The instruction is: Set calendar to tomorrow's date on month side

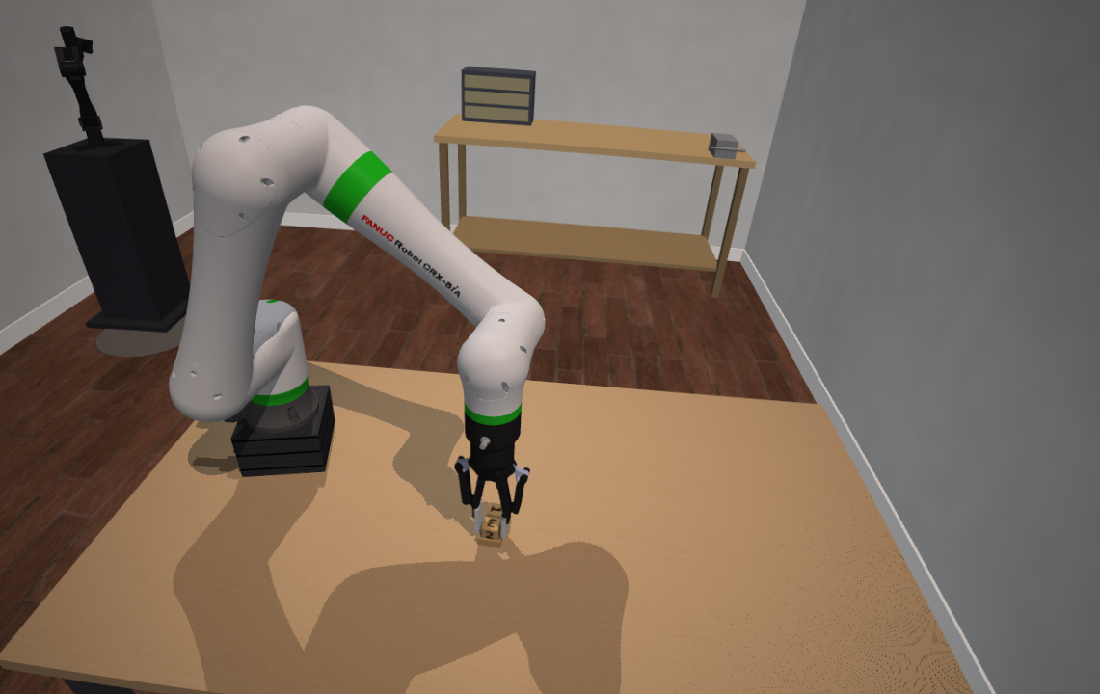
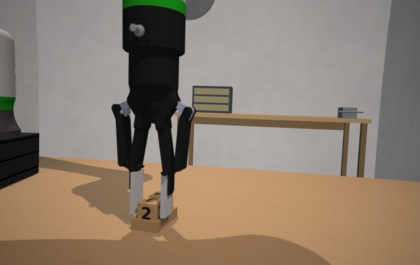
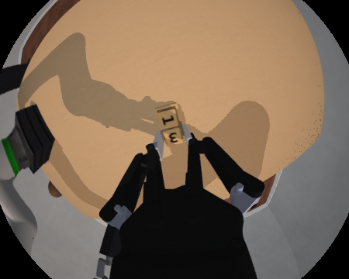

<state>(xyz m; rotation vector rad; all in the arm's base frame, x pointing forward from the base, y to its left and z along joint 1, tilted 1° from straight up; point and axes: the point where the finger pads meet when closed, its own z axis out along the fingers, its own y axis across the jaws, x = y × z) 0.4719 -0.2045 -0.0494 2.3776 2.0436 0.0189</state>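
My hand is 2 cm to the right of the wooden tray and 4 cm above it.
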